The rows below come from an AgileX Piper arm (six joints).
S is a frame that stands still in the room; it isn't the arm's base.
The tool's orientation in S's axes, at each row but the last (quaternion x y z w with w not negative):
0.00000 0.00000 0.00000 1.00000
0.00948 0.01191 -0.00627 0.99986
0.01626 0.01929 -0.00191 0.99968
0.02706 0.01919 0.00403 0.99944
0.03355 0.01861 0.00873 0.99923
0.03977 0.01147 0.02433 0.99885
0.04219 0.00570 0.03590 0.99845
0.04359 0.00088 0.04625 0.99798
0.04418 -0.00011 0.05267 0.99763
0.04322 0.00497 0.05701 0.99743
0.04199 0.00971 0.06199 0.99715
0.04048 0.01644 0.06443 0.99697
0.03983 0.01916 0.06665 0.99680
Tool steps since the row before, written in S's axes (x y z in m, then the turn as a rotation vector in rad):
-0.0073 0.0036 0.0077 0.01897 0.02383 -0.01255
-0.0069 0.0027 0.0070 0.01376 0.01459 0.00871
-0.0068 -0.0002 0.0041 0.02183 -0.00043 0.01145
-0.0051 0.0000 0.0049 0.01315 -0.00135 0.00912
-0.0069 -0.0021 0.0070 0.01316 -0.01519 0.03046
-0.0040 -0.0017 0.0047 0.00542 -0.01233 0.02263
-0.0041 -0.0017 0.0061 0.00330 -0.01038 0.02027
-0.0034 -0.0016 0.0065 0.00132 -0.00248 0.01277
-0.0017 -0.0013 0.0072 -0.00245 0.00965 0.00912
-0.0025 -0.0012 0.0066 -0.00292 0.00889 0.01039
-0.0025 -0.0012 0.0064 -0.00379 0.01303 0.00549
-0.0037 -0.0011 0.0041 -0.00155 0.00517 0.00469
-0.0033 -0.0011 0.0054 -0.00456 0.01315 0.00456
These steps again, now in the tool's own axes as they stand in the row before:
-0.0073 0.0036 0.0077 0.01897 0.02383 -0.01255
-0.0071 0.0027 0.0068 0.01337 0.01493 0.00875
-0.0070 -0.0001 0.0038 0.02137 0.00004 0.01229
-0.0053 0.0003 0.0047 0.01278 -0.00095 0.00968
-0.0072 -0.0015 0.0069 0.01175 -0.01331 0.03188
-0.0042 -0.0011 0.0047 0.00433 -0.01072 0.02366
-0.0043 -0.0009 0.0062 0.00237 -0.00884 0.02111
-0.0035 -0.0007 0.0066 0.00111 -0.00147 0.01294
-0.0018 -0.0005 0.0073 -0.00138 0.01062 0.00822
-0.0027 -0.0003 0.0066 -0.00194 0.01003 0.00955
-0.0027 -0.0003 0.0064 -0.00222 0.01382 0.00430
-0.0039 -0.0003 0.0040 -0.00099 0.00570 0.00421
-0.0036 -0.0002 0.0053 -0.00290 0.01396 0.00333

